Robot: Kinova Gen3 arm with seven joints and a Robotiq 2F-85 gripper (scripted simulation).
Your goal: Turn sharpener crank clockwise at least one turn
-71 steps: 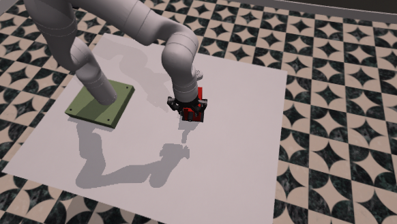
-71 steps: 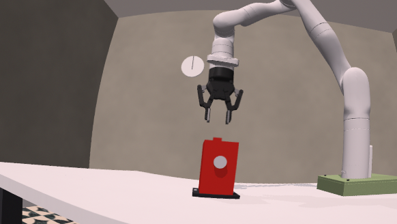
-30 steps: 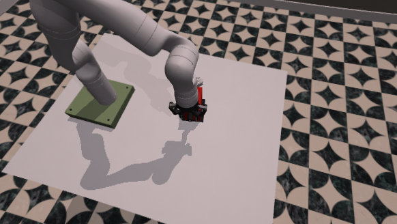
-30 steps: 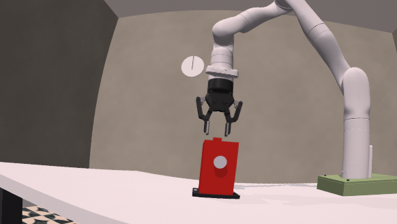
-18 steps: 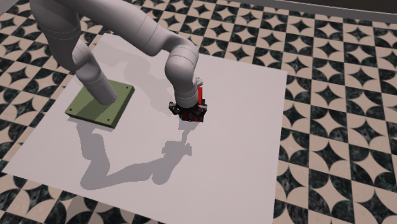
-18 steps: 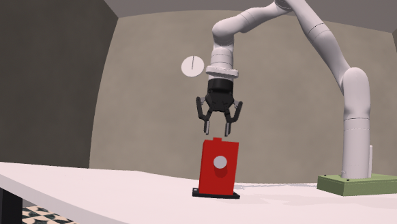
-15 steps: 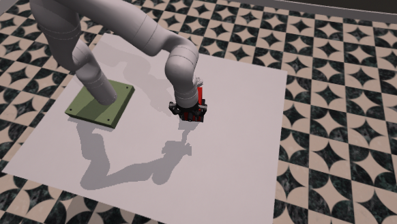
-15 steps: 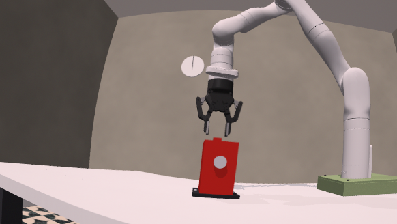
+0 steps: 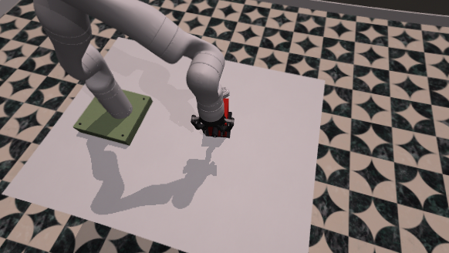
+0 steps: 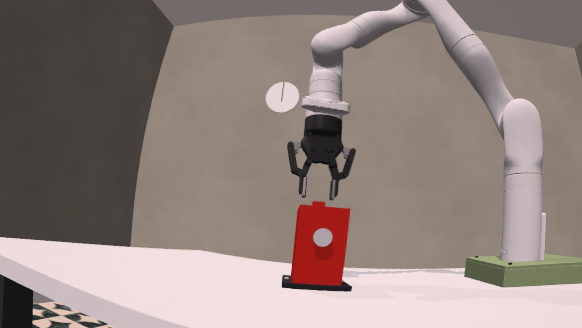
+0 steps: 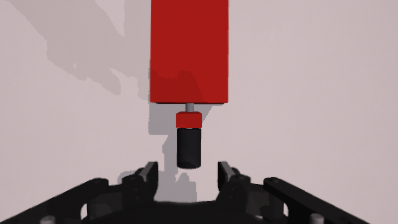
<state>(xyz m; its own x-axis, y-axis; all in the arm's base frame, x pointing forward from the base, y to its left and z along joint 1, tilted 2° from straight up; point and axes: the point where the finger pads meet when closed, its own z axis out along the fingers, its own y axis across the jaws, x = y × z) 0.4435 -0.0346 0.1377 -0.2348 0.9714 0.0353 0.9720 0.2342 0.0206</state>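
Now: the black crank knob 2 cm to the left of my hand and 4 cm below it.
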